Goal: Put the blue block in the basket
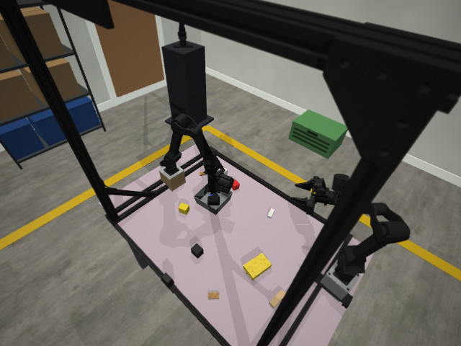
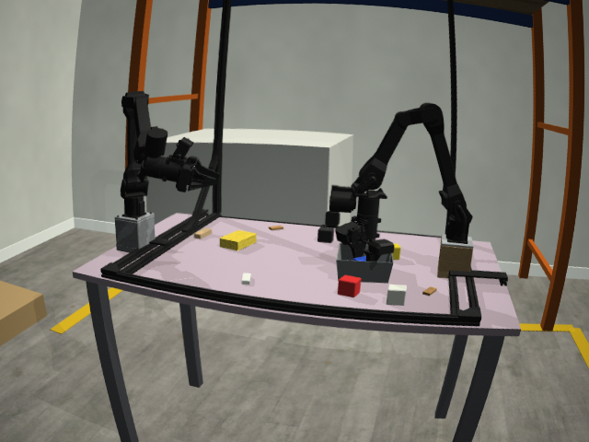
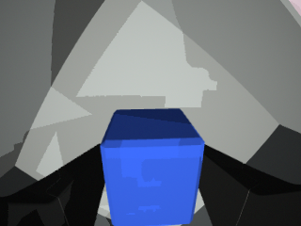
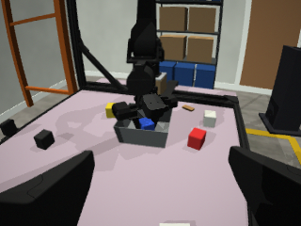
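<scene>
Now: the blue block 20 mm below my left hand. Round my left hand: yellow block (150 mm behind, 80 mm to the left, 20 mm below); grey basket (30 mm below); red block (150 mm ahead, 30 mm to the right, 20 mm below).
</scene>
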